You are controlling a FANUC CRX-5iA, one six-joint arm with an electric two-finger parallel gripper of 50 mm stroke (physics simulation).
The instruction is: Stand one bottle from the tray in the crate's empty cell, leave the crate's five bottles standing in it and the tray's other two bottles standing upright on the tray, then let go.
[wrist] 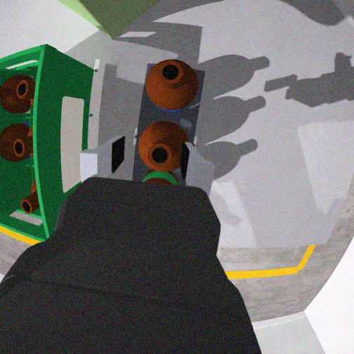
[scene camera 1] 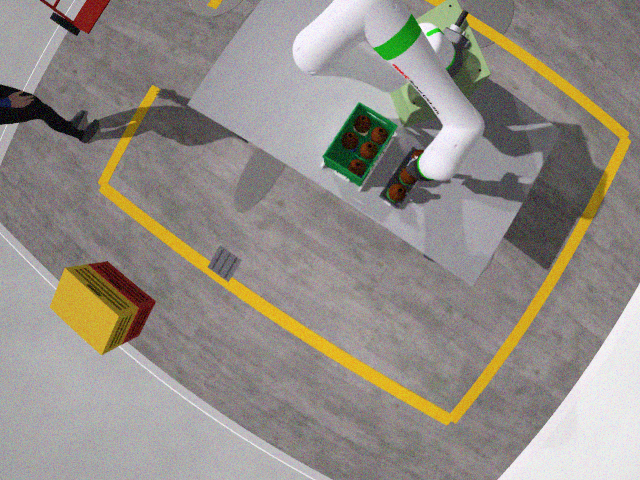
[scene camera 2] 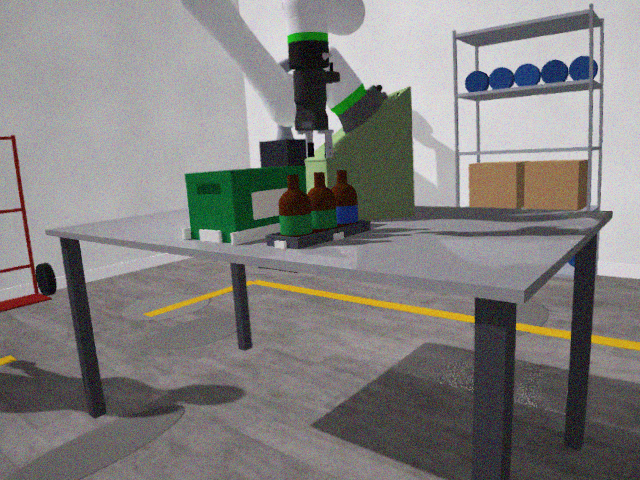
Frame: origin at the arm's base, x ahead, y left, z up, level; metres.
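Where they show: gripper, fingertip midpoint: (scene camera 2: 319, 157); arm's base at its link origin: (scene camera 1: 443, 60) (scene camera 2: 363, 118).
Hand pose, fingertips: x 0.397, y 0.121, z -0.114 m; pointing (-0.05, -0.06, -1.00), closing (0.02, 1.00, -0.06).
Each offset is from my fingertips to the centre of the thing. "spot": to the spot under its first point. Level surfaces: height alone.
My gripper (scene camera 2: 320, 151) (wrist: 152, 150) is open and empty, above the tray's bottles; in the wrist view the middle bottle {dz -0.114, dx +0.010, dy +0.004 m} (wrist: 162, 140) (scene camera 2: 321, 209) shows between its fingers. The dark tray {spot: dz -0.180, dx +0.149, dy +0.021 m} (scene camera 2: 290, 241) (wrist: 142, 117) bears three upright brown bottles: this green-labelled one, a green-labelled end bottle {dz -0.114, dx +0.101, dy -0.001 m} (scene camera 1: 396, 192) (scene camera 2: 294, 206), mostly hidden in the wrist view, and a blue-labelled bottle {dz -0.114, dx -0.080, dy +0.007 m} (wrist: 171, 92) (scene camera 2: 345, 201) at the other end. The green crate {dz -0.108, dx +0.014, dy -0.241 m} (scene camera 1: 340, 169) (scene camera 2: 211, 211) (wrist: 55, 130) holds five bottles; its empty cell {spot: dz -0.188, dx +0.081, dy -0.314 m} (scene camera 1: 337, 154) is a corner one, at lower left in scene view 1.
The crate stands close beside the tray on the grey table {dz -0.196 m} (scene camera 2: 429, 253); its high wall (wrist: 67, 75) faces the tray. The light green robot pedestal (scene camera 2: 387, 175) (scene camera 1: 474, 64) rises behind them. A shelf rack (scene camera 2: 455, 118) stands beyond the table. A person (scene camera 1: 38, 113) is at the left.
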